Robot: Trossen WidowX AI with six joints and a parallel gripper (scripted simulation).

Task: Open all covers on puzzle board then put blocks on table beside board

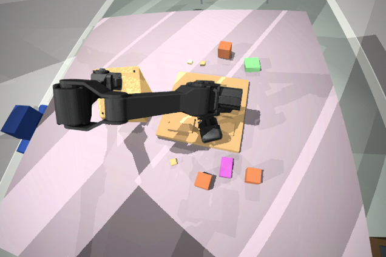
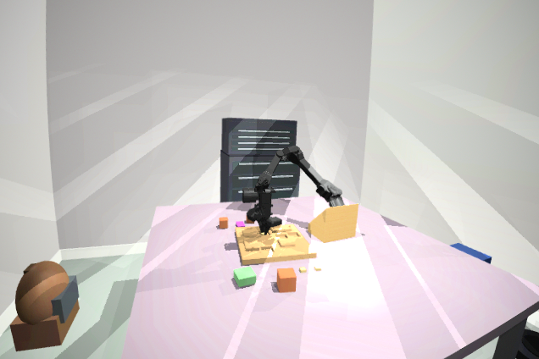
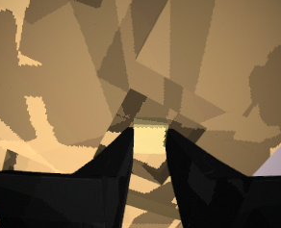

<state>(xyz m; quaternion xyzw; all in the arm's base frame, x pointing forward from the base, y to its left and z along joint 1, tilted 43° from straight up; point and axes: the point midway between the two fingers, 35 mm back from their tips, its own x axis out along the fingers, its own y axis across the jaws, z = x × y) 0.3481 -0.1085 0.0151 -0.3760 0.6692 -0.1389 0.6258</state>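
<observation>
The wooden puzzle board is 1 cm behind my gripper tip and 6 cm to the left of it. From my gripper tip the other things lie so: orange block (5 cm ahead, 37 cm to the left, 1 cm above); green block (16 cm ahead, 29 cm to the left).
</observation>
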